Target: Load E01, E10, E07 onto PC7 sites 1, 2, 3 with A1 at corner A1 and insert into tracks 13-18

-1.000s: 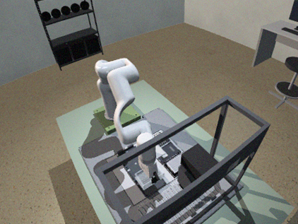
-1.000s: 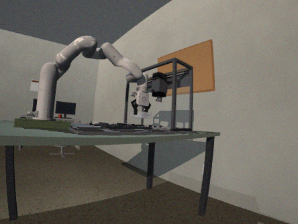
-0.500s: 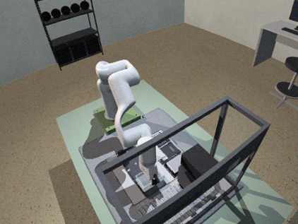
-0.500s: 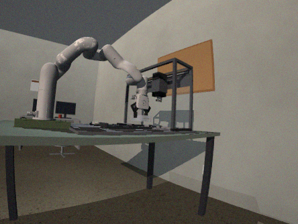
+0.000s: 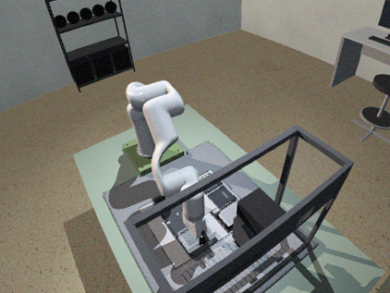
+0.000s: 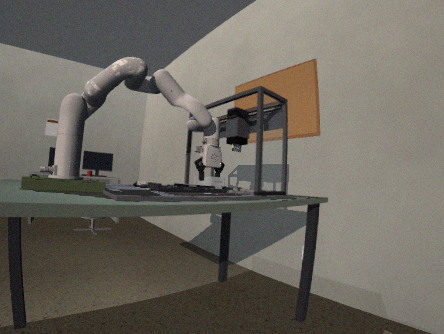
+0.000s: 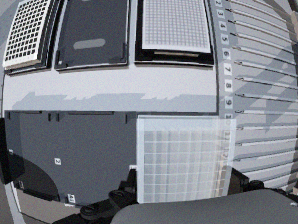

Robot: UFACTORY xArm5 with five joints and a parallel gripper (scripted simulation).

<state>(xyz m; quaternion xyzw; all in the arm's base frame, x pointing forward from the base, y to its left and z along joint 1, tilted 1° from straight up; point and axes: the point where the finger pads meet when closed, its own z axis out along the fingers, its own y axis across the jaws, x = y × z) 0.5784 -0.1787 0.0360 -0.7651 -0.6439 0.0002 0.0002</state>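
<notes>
The deep-well block E07 is 30 mm ahead of my hand, 190 mm to the left of it and 40 mm below it. Round my hand: pale block: 20 mm below; nest S3: 30 mm ahead, 190 mm to the left, 50 mm below; plate carrier PC7: 110 mm behind, 20 mm to the left, 40 mm below.
</notes>
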